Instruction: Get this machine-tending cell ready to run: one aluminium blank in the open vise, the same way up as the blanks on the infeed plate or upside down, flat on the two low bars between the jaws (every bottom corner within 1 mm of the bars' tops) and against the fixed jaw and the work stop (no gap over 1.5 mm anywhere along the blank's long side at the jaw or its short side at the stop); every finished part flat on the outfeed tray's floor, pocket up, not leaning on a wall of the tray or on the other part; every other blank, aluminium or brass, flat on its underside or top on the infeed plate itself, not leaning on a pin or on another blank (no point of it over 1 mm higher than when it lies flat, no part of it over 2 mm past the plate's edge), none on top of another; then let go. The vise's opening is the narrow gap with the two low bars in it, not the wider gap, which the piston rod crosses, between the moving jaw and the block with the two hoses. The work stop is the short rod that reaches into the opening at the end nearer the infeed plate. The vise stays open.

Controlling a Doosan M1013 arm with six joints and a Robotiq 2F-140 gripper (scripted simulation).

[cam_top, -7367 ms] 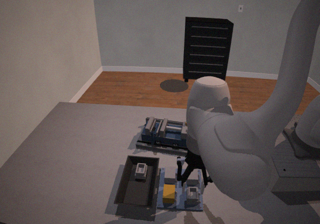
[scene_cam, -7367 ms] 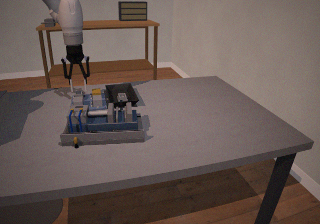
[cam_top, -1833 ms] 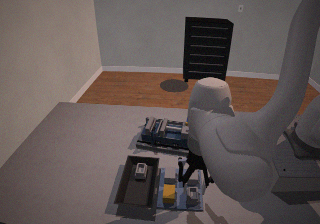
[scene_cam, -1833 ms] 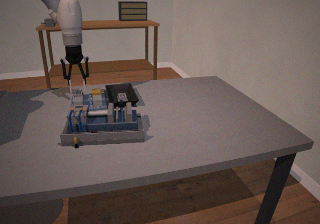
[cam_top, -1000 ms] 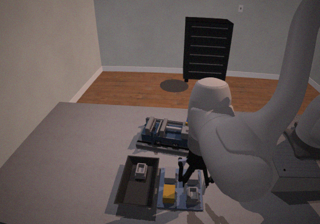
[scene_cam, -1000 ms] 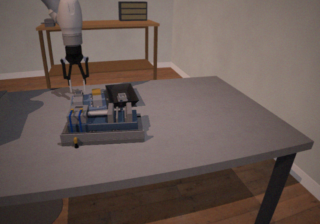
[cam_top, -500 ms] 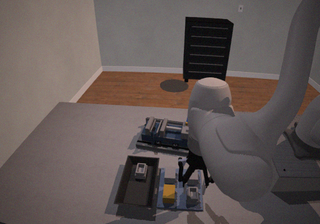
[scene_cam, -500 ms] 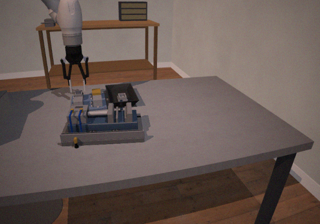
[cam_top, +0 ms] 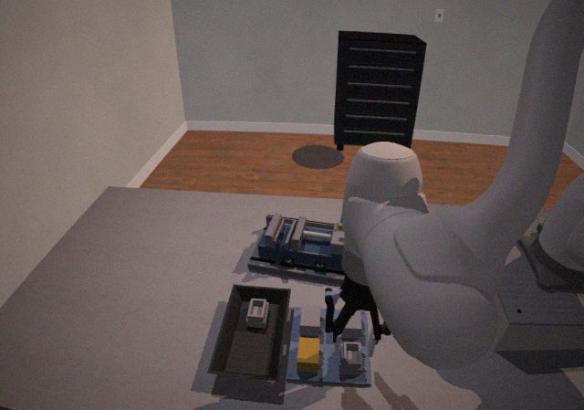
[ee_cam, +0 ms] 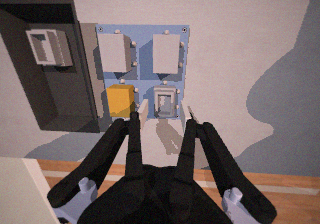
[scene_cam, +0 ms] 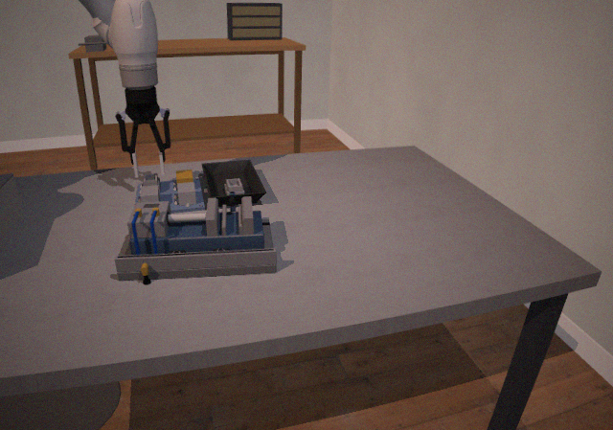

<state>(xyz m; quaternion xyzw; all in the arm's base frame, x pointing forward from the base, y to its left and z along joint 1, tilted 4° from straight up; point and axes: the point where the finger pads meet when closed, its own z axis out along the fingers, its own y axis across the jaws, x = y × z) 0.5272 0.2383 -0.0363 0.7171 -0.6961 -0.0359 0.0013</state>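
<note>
Now: hand 8 cm above the infeed plate, 5 cm short of it and 4 cm to the left of it. Round my hand: blue vise: 33 cm to the right, 12 cm ahead, 4 cm below; brass blank: 9 cm ahead, 6 cm below; aluminium blank: 9 cm to the right, 9 cm ahead, 6 cm below.
</note>
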